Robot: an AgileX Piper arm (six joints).
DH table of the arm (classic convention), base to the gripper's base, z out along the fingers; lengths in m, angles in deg. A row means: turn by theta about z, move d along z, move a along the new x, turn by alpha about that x. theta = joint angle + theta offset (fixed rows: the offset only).
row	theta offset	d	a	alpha
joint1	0	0.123	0	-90
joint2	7.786	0	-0.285	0
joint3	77.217	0	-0.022	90
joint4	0	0.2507	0	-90
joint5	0	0	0	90
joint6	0	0.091	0	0
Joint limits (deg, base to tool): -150..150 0..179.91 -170..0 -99.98..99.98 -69.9..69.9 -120..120
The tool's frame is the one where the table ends.
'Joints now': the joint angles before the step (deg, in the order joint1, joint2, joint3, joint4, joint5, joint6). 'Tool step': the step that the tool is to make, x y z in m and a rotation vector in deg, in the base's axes. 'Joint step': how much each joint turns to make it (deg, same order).
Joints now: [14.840, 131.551, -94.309, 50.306, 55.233, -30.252]
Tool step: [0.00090, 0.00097, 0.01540, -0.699, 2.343, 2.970]
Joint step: [-0.001, -0.114, -3.841, -3.496, 6.132, 3.668]
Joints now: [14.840, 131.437, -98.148, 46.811, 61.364, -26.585]
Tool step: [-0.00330, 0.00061, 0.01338, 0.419, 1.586, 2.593]
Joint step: [0.000, -0.803, -1.603, -0.917, 4.583, 1.030]
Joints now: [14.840, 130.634, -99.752, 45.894, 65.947, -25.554]
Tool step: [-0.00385, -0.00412, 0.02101, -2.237, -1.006, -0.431]
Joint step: [0.000, -2.979, -0.058, -3.266, 0.918, 3.095]
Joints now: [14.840, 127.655, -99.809, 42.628, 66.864, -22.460]
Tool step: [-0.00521, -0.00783, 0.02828, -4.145, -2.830, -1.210]
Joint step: [0.000, -4.240, 0.000, -5.615, 0.172, 4.126]
